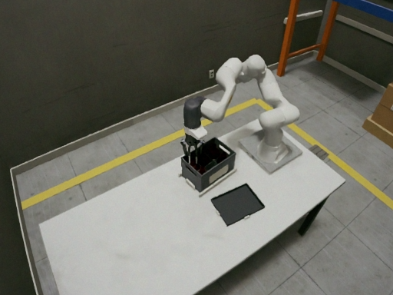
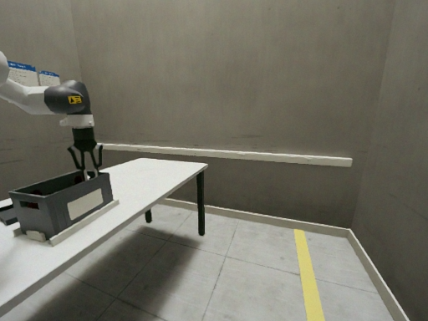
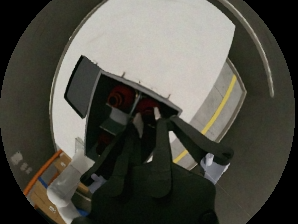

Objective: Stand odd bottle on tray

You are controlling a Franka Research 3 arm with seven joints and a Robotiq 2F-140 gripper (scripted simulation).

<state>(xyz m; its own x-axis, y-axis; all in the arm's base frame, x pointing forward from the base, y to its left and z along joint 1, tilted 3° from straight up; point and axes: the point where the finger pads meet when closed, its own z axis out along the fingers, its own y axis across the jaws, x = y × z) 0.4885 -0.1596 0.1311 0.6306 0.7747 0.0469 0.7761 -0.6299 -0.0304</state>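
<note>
Right now my hand is 9 cm past the dark grey crate, 3 cm to the right of it and 9 cm above it. Also, from my hand: flat black tray: 9 cm behind, 32 cm to the left, 16 cm below.
</note>
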